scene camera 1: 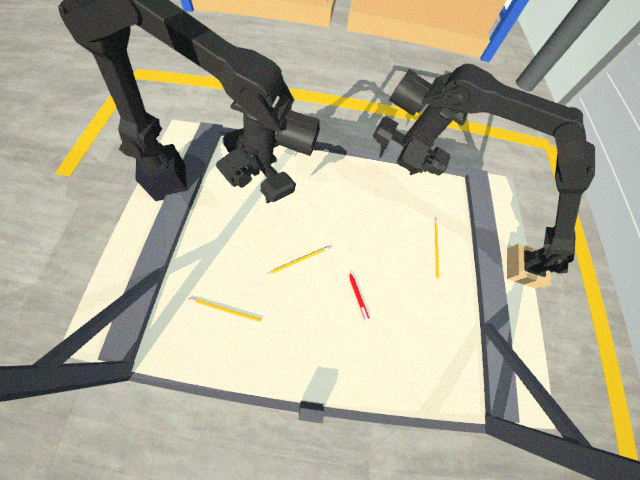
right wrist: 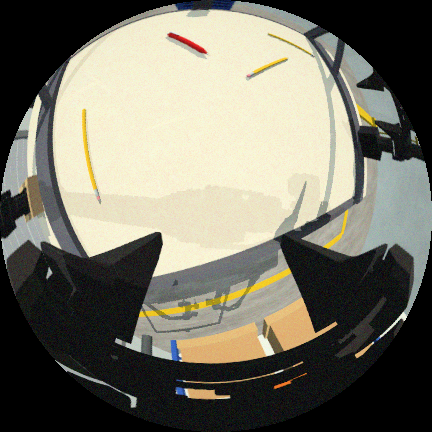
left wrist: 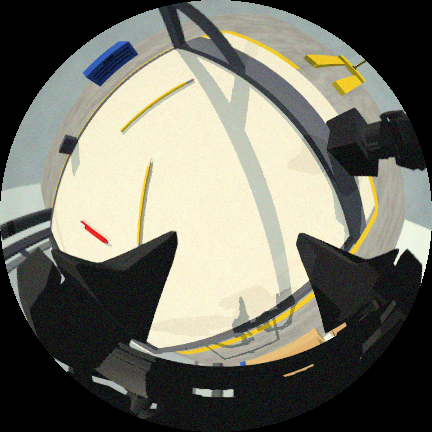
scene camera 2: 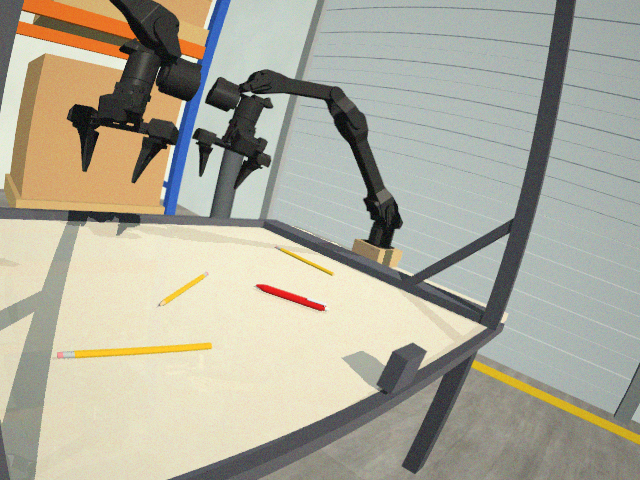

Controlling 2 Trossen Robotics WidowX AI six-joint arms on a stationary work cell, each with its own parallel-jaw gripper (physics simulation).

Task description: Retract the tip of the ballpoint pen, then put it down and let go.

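Frame: origin at the left arm's base, x ahead, y left, z up, level; centimetres.
Seen in the pictures: left gripper, fingertip midpoint: (scene camera 1: 257, 188) (left wrist: 240, 238) (scene camera 2: 108, 177); right gripper, fingertip midpoint: (scene camera 1: 395, 165) (right wrist: 224, 240) (scene camera 2: 217, 182); left arm's base, origin of the base link: (scene camera 1: 154, 161) (right wrist: 379, 142) (left wrist: 368, 140); right arm's base, origin of the base link: (scene camera 1: 534, 263) (scene camera 2: 379, 245).
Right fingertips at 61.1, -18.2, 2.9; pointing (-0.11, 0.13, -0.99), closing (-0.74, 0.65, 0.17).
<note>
Pixels of each thing's top centre, then the offset from my right fingertips to it, as dx, dy, dz. Level surfaces: height alone.
- red ballpoint pen, middle of its top: (scene camera 2: 292, 291) (right wrist: 186, 38) (scene camera 1: 359, 295) (left wrist: 89, 232) -17.6, -28.3, -12.0
- cream table top, its level: dz -13.6
- yellow pencil, middle of its top: (scene camera 2: 185, 285) (left wrist: 139, 206) (right wrist: 272, 62) (scene camera 1: 298, 259) -30.0, -14.9, -12.7
- third pencil, middle of its top: (right wrist: 84, 149) (scene camera 2: 303, 258) (scene camera 1: 437, 246) +9.6, -21.1, -12.9
- dark block, middle of its top: (scene camera 2: 409, 349) (scene camera 1: 311, 414) (left wrist: 61, 143) -36.2, -49.2, -7.8
The red ballpoint pen (scene camera 1: 358, 294) (scene camera 2: 289, 296) (left wrist: 95, 232) (right wrist: 187, 43) lies flat on the cream table top (scene camera 1: 258, 356) (scene camera 2: 129, 413). Its pointed end faces the far side and its white button end the near side in scene camera 1. Whether the writing tip is out is too small to tell. My left gripper (scene camera 1: 255, 191) (scene camera 2: 109, 176) (left wrist: 240, 238) is open and empty above the table's far left part, well away from the pen. My right gripper (scene camera 1: 397, 164) (scene camera 2: 218, 181) (right wrist: 224, 240) is open and empty above the far edge, also away from the pen.
One yellow pencil (scene camera 1: 299, 259) (scene camera 2: 183, 289) lies left of the pen, another pencil (scene camera 1: 225, 309) (scene camera 2: 135, 350) at the near left, and a third pencil (scene camera 1: 436, 248) (scene camera 2: 305, 260) to the right. A dark block (scene camera 1: 311, 411) (scene camera 2: 402, 367) stands at the near edge.
</note>
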